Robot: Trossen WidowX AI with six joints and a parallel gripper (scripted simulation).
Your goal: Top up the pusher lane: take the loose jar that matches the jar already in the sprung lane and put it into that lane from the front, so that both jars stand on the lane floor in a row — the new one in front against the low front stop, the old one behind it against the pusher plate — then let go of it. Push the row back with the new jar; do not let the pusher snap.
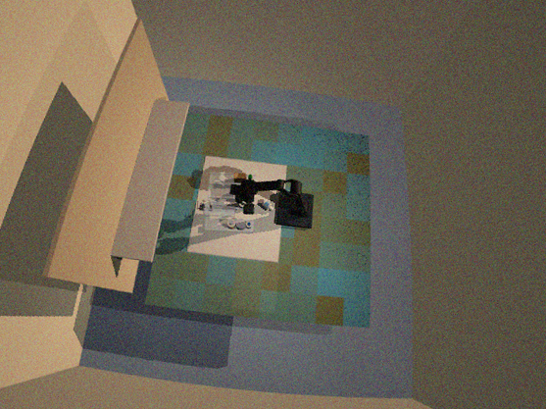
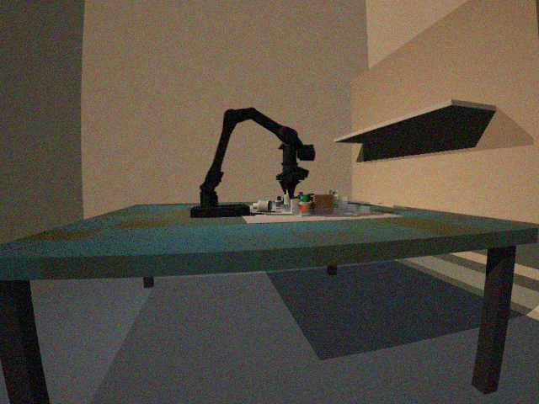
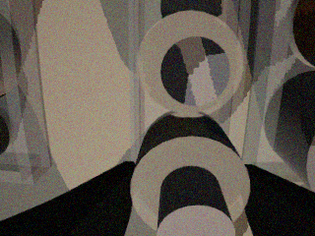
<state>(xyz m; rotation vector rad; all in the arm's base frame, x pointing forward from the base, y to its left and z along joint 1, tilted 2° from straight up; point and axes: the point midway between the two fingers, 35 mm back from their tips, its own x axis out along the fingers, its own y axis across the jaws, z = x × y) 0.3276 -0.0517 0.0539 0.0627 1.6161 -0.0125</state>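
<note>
The white mat is 6 cm ahead of my gripper tip and 6 cm below it. Round my gripper tip: pusher lane: 15 cm ahead, 2 cm to the left, 4 cm below; shelf: 50 cm ahead, 6 cm to the right, 31 cm above; brown box: 6 cm ahead, 17 cm to the right, 2 cm below.
</note>
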